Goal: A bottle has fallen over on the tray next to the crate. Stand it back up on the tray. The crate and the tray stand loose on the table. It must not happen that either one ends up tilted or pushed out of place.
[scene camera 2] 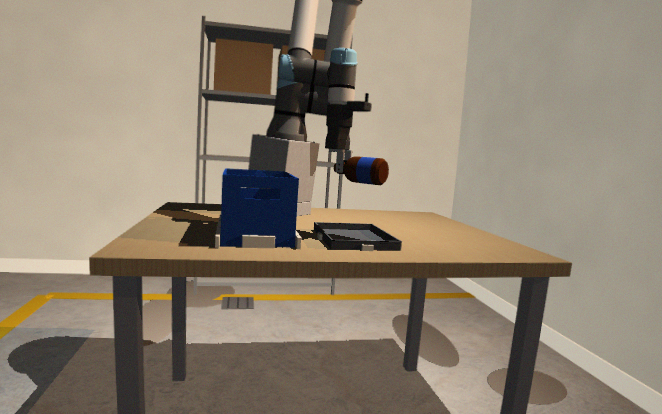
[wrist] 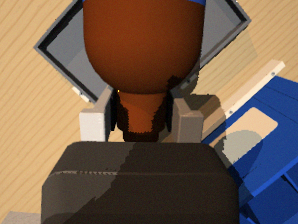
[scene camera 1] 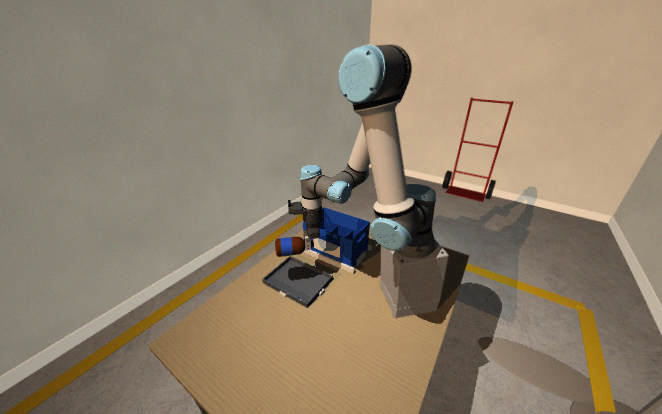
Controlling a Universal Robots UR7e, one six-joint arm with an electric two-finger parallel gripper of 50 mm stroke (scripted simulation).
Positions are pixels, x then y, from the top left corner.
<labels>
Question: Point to a blue crate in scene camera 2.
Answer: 241, 214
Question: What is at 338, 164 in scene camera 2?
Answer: My gripper.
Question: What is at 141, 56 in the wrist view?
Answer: A brown bottle.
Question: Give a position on a blue crate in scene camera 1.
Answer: At 339, 233
</labels>
